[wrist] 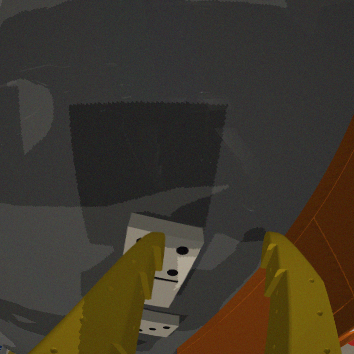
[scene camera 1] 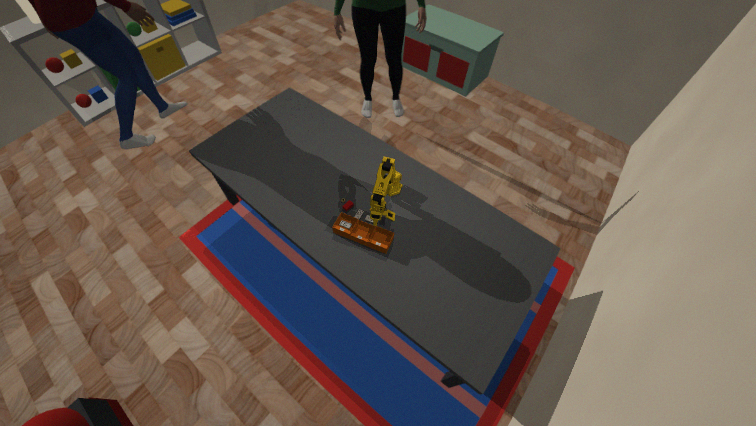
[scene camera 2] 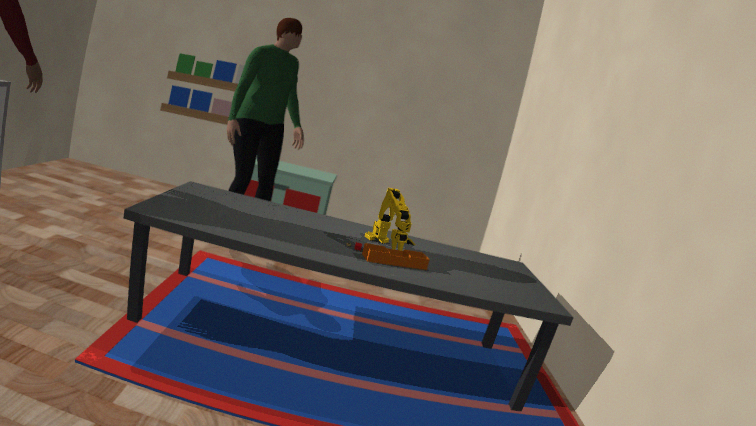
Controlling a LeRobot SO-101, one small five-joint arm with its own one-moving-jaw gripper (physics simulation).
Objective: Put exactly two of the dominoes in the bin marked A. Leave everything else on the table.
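Frame: origin at the arm's base, x ahead, y left, z up, level; centimetres.
Seen in the pictures: hand, its tool point: (wrist: 163,246) (scene camera 1: 376,220) (scene camera 2: 393,252); arm's base, origin of its link: (scene camera 1: 387,189) (scene camera 2: 376,240).
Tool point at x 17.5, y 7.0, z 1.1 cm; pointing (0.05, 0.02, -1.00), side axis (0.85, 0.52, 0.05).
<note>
Pixels of each thing's top centre, then the offset from my tool point to it. Level surfaces: height alone.
- orange three-compartment bin, centre of its top: (wrist: 339,350) (scene camera 2: 397,251) (scene camera 1: 363,229) dx +9.1, dy +0.3, dz +3.5 cm
- white domino, centre of its top: (wrist: 151,277) (scene camera 1: 371,218) dx +0.7, dy -2.3, dz -0.4 cm
- second domino, centre of its top: (wrist: 131,324) (scene camera 1: 359,214) dx +2.3, dy -8.1, dz -0.4 cm
- small red object, centre of its top: (scene camera 2: 358,244) (scene camera 1: 348,204) dx +1.9, dy -14.9, dz +0.6 cm
- dark table, height of its surface: dz -1.2 cm
- tiny yellowish thing, centre of its top: (scene camera 2: 348,243) (scene camera 1: 343,199) dx +1.0, dy -18.9, dz -0.3 cm
My gripper (scene camera 1: 376,222) (scene camera 2: 398,247) (wrist: 215,237) is open and empty, low at the back edge of the orange three-compartment bin (scene camera 1: 368,242) (scene camera 2: 396,260) (wrist: 225,320). A white domino (scene camera 1: 369,218) (wrist: 175,261) lies on the table behind the bin. In the wrist view the left jaw covers part of it, and the right jaw is over the bin's side. A second domino (scene camera 1: 359,213) (wrist: 160,325) lies on the table just beyond. White dominoes (scene camera 1: 345,224) show in the bin's left compartment in scene camera 1; their number is unclear. The bin's label letters are too small to read.
A small red object (scene camera 1: 347,205) (scene camera 2: 358,246) lies on the dark table (scene camera 1: 476,317) (scene camera 2: 222,227) past the bin's left end. A tiny yellowish thing (scene camera 1: 343,200) (scene camera 2: 348,244) lies beside it. The bin's wall stands close to the right jaw.
</note>
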